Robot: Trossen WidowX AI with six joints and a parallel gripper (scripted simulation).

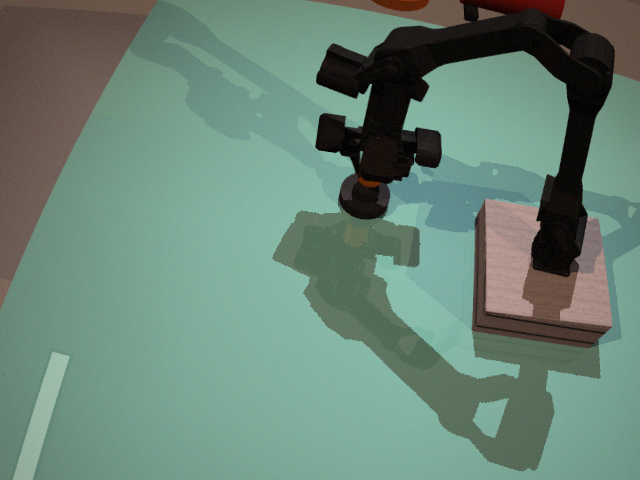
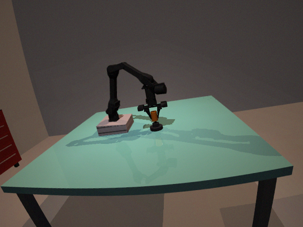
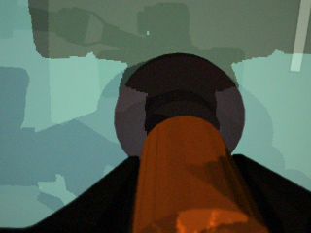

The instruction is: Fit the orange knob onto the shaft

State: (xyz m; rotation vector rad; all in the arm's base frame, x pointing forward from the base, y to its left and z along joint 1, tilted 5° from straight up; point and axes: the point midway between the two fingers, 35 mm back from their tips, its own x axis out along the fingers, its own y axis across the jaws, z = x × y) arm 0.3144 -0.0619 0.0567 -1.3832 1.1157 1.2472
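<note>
Now: gripper tip 2 cm below the orange knob. From my gripper tip the other things lie so: dark round pedestal 4 cm below.
</note>
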